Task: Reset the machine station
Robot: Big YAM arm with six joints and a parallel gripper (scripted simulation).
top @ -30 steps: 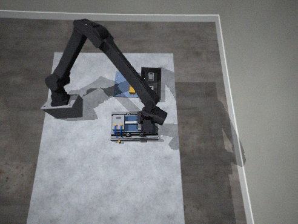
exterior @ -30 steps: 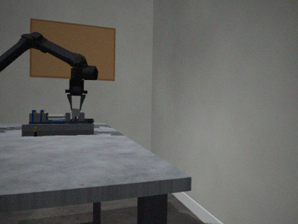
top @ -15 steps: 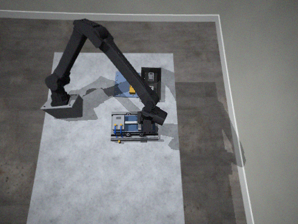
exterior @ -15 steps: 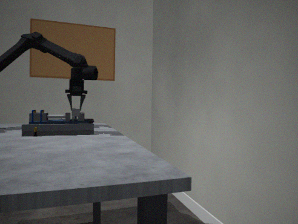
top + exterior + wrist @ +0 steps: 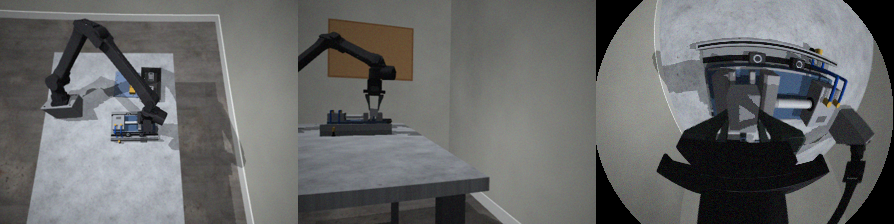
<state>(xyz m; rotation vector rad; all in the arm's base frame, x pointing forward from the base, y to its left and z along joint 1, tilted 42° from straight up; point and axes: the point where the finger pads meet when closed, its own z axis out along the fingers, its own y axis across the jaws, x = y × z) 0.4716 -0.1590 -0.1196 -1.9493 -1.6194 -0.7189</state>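
The gray block is 20 mm below my hand. From my hand the other things lie so: yellow brass blank: 260 mm to the left, 90 mm below, 40 mm behind; vise: 80 mm below, 70 mm behind, 10 mm to the left; blue infeed plate: 310 mm to the left, 110 mm below, 80 mm behind.
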